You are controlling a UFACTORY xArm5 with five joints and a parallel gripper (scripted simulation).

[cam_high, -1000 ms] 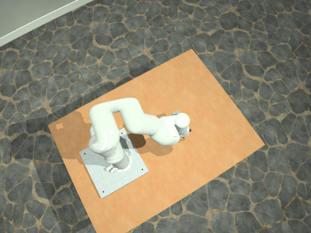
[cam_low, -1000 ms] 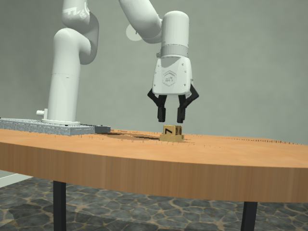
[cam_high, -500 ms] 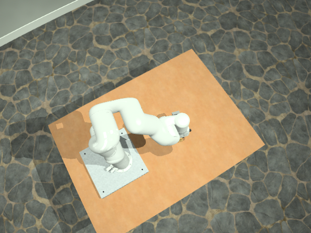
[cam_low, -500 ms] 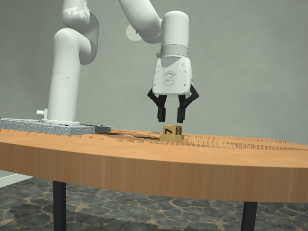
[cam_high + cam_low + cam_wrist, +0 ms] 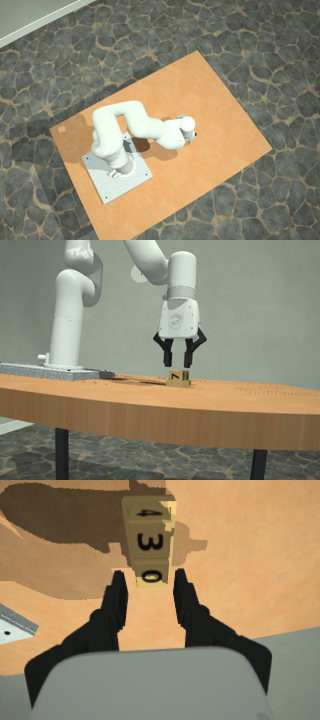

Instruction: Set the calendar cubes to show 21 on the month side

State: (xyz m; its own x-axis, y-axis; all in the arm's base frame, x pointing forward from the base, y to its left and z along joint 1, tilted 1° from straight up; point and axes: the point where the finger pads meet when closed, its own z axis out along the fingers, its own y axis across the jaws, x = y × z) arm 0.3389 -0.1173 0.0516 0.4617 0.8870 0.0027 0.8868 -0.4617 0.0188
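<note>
The wooden calendar tray lies 10 mm ahead of my hand, 20 mm to the left of it and 60 mm below it.
</note>
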